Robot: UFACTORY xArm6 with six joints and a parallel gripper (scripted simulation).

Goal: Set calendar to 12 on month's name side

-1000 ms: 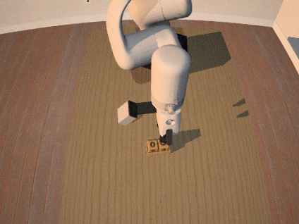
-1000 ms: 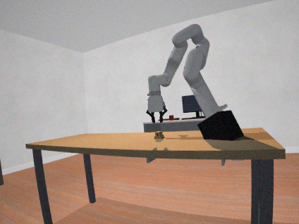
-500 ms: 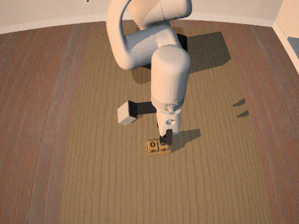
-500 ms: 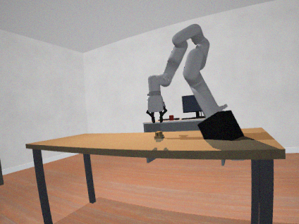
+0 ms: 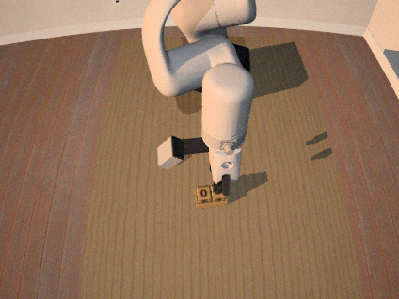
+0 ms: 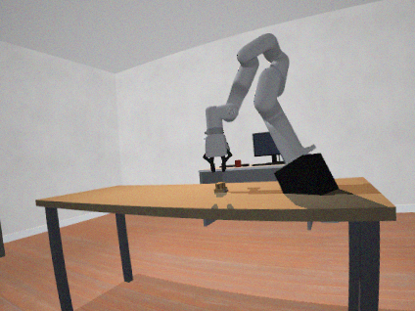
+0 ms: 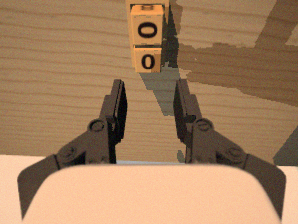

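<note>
The number cube lies 9 cm below my hand. Round my hand: tray 10 cm below, 2 cm to the right.
</note>
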